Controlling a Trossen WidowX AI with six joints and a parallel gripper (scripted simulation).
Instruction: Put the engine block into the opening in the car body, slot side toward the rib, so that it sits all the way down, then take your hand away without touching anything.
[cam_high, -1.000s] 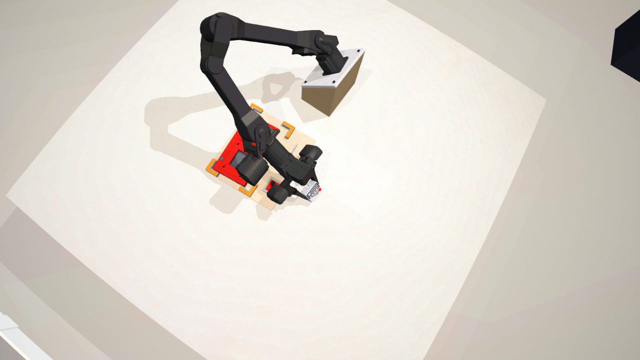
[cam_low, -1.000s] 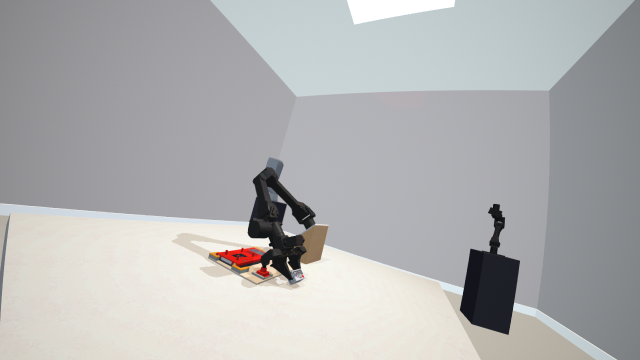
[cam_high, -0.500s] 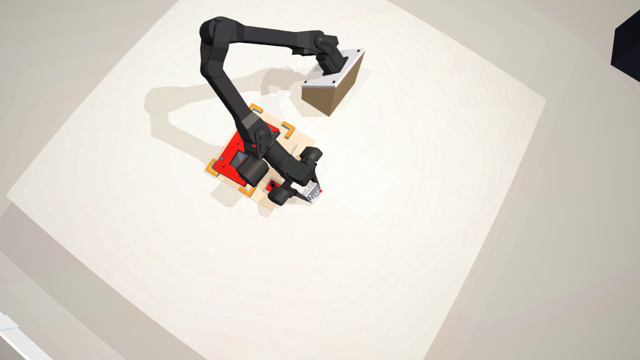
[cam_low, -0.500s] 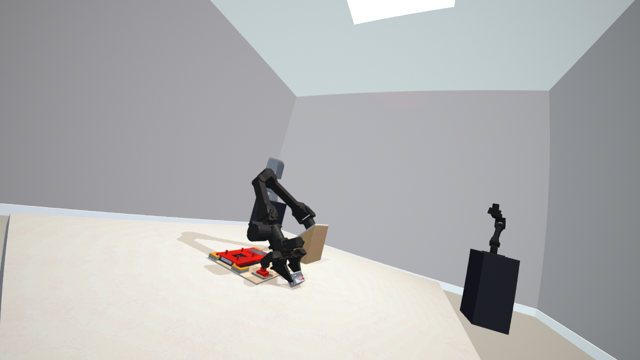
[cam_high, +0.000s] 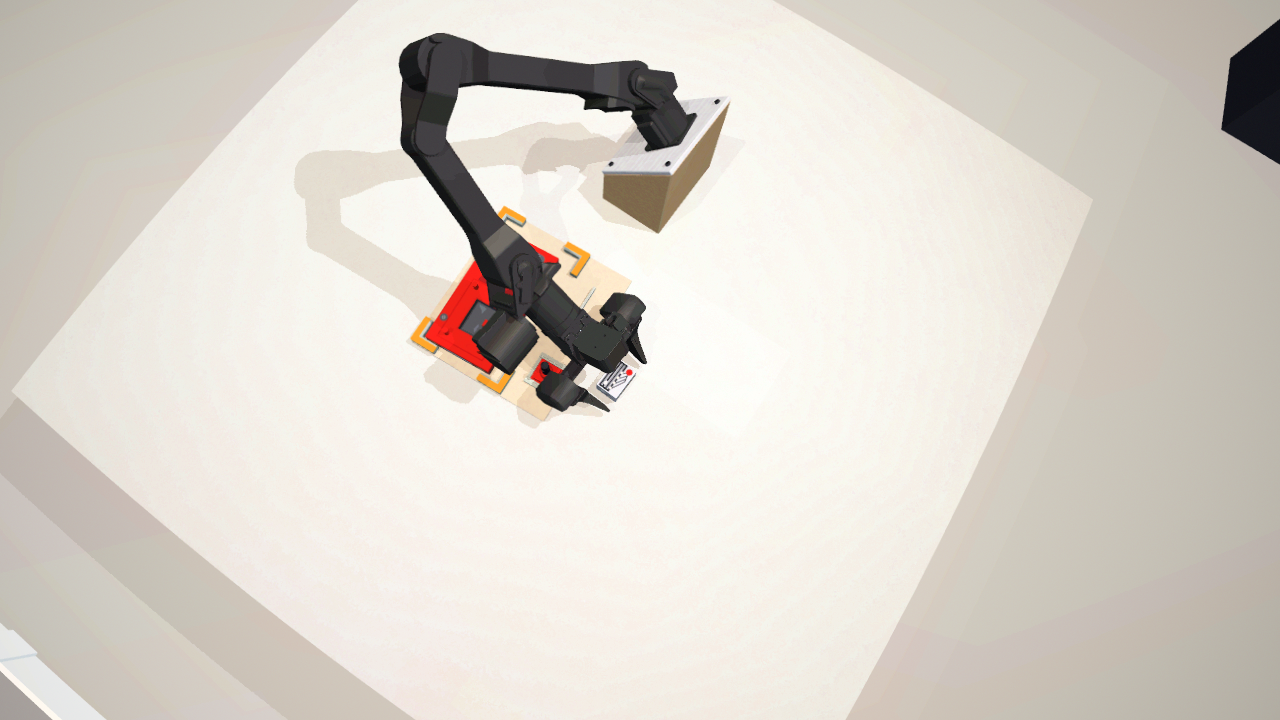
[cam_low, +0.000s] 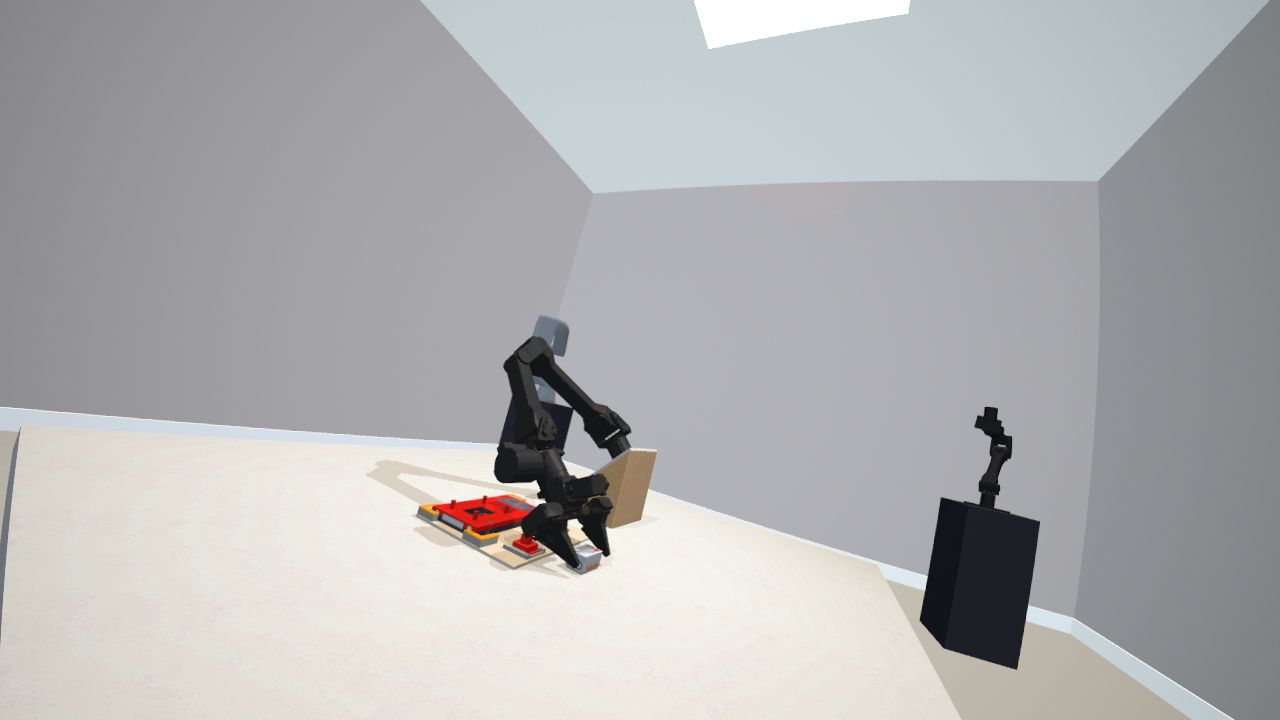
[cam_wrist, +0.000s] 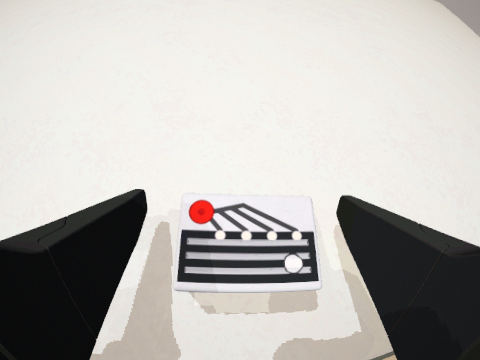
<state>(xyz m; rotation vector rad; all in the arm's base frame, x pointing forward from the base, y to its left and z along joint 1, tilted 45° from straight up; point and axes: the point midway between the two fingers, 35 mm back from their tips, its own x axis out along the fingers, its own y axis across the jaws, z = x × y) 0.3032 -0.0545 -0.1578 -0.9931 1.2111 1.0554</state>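
My gripper tip is 20 mm to the left of the engine block and 10 mm above it.
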